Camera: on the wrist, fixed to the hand. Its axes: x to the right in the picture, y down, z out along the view.
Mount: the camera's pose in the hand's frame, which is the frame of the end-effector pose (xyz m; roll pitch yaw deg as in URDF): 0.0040 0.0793 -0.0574 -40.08 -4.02 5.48
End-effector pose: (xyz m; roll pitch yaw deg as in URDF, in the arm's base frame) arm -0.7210 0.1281 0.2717 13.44 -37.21 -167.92
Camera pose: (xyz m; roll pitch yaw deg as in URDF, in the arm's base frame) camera -0.7273 0.0342 0.2443 -30.24 -42.26 -162.00
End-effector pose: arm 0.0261 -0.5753 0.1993 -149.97 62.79 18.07
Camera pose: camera 0.0665 -0.6645 0.2003 163.25 68.85 10.52
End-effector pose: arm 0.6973 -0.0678 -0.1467 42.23 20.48 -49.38
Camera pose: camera 0.7761 -0.0102 -0.1380 2.75 13.82 -48.00
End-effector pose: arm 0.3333 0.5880 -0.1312 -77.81 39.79 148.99
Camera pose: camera 0.4001 0.5938 -0.2026 -112.95 44.08 156.08
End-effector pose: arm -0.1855 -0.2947 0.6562 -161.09 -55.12 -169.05
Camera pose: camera -0.1825 -0.1988 0.6758 163.73 -49.38 -174.99
